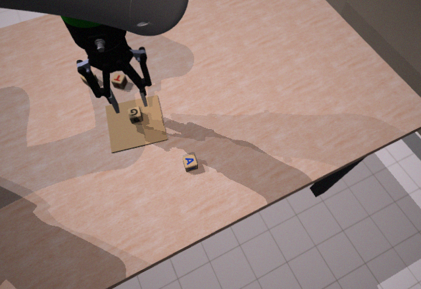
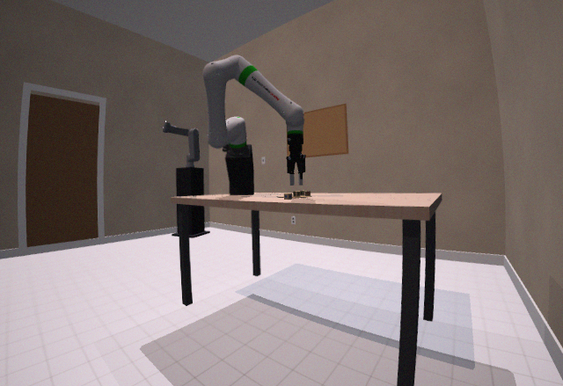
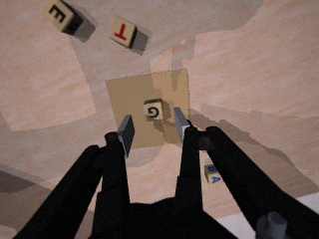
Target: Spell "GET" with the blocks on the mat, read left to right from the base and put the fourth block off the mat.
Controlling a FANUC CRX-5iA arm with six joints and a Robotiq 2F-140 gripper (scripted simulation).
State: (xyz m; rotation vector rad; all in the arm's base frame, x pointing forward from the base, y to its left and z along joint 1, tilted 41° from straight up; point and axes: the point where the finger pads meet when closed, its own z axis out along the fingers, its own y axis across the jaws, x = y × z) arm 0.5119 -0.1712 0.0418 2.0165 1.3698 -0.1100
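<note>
Right now the tan mat is 1 cm behind my hand, 1 cm to the right of it and 9 cm below it.
</note>
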